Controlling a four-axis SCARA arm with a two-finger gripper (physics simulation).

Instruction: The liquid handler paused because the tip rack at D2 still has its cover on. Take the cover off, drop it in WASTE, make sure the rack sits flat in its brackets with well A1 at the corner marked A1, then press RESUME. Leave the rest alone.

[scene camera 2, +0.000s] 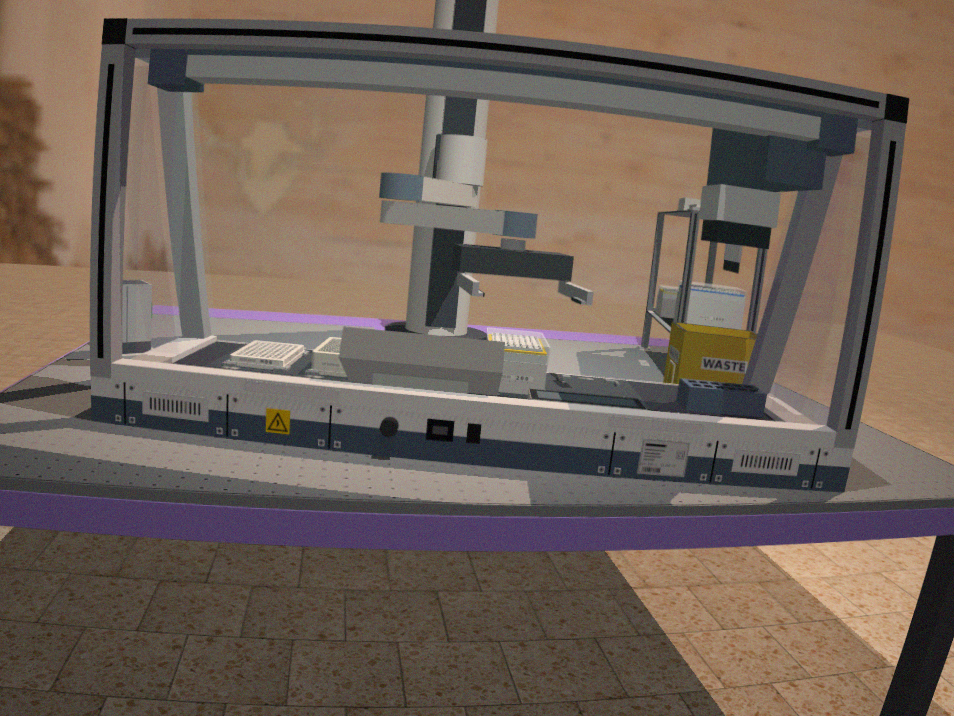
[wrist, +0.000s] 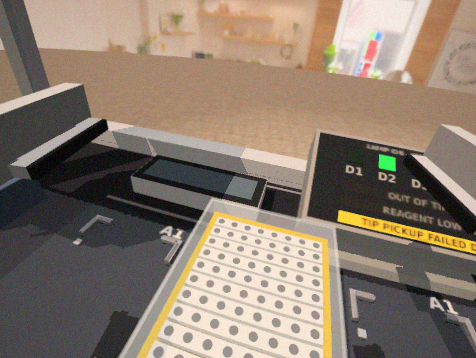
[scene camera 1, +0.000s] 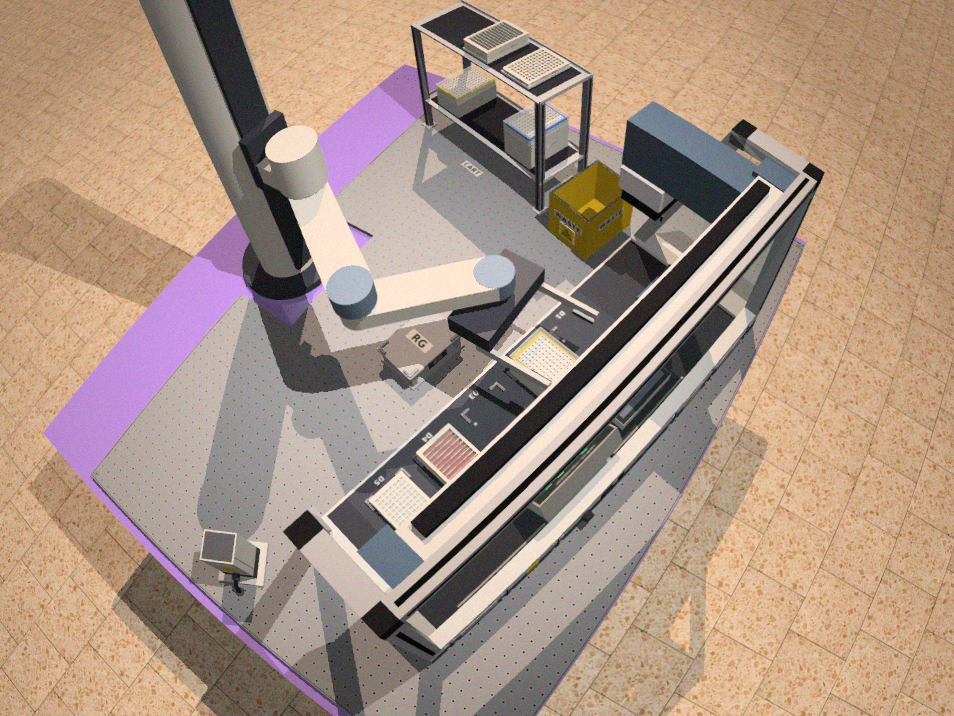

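Where they show: gripper, fingertip midpoint: (scene camera 2: 534,293) (wrist: 256,122) (scene camera 1: 574,350); arm's base, origin of the base link: (scene camera 1: 291,257).
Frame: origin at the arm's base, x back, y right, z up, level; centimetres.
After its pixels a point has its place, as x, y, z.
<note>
The tip rack (scene camera 1: 545,356) @[-69.2, -3.3, 13.6] (scene camera 2: 526,365) (wrist: 250,280) @[-71.5, -3.0, 13.5], white with a yellow rim, stands upright at D2. A clear cover (wrist: 336,270) @[-72.8, 1.6, 13.5] is around it in the wrist view. The rack hides its own brackets and A1 label; I cannot tell its well A1. My gripper (scene camera 2: 528,292) @[-74.8, -3.7, 20.5] (wrist: 256,122) @[-74.8, -3.7, 20.5] is open and empty, its fingers above the rack and apart from it; scene camera 1 hides the fingertips. The yellow WASTE bin (scene camera 1: 589,223) @[-60.4, -35.4, 14.3] (scene camera 2: 712,363) stands beyond the deck's D1 end. The status panel (wrist: 367,190) @[-82.1, 7.0, 12.8] shows a green D2 lamp and "TIP PICKUP FAILED". No RESUME label is readable.
A gantry beam (scene camera 1: 589,393) @[-86.8, 16.2, 51.1] (scene camera 2: 493,83) @[-92.3, 8.0, 45.8] spans the deck, with a pipetting head (scene camera 1: 685,157) @[-79.3, -30.1, 50.0] (scene camera 2: 739,206) near WASTE. A red-striped plate (scene camera 1: 449,453) @[-64.4, 21.1, 9.4] sits at D4, a white plate (scene camera 1: 399,497) @[-61.4, 32.9, 7.8] at D5. An RG box (scene camera 1: 416,352) @[-45.3, 6.4, 6.3] and a cart (scene camera 1: 540,154) @[-44.2, -41.8, 21.2] stand outside the deck.
</note>
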